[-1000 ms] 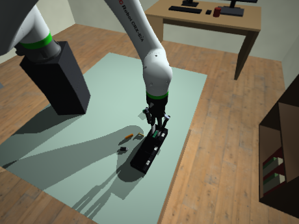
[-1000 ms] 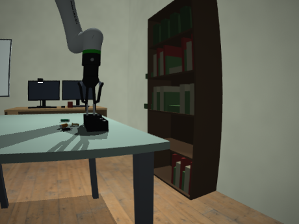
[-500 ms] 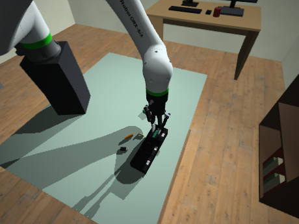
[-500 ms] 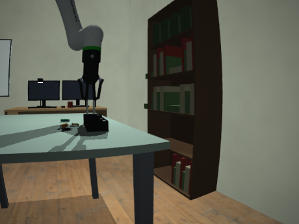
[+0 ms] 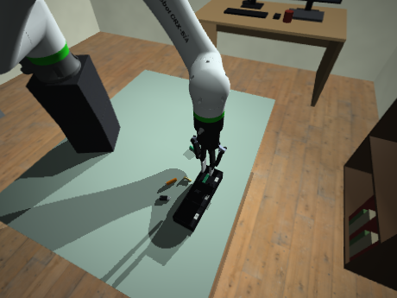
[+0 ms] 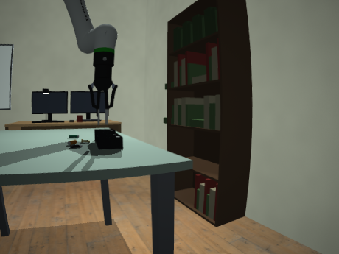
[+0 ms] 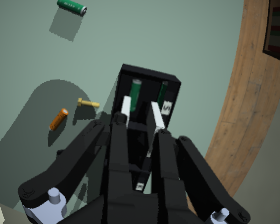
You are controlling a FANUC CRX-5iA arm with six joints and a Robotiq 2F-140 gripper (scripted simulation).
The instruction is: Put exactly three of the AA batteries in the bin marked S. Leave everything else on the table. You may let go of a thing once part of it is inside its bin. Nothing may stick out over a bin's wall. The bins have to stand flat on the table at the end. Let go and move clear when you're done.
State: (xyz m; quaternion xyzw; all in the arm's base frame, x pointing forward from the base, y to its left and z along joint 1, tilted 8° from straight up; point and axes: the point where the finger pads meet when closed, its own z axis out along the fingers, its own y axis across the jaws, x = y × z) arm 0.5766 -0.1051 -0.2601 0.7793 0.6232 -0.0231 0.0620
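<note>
The small yellow piece is 9 cm behind my hand, 1 cm to the right of it and 10 cm below it. Also, from my hand: orange battery 14 cm behind, 5 cm to the right, 9 cm below; then small dark piece 14 cm behind, 12 cm to the right, 10 cm below.
</note>
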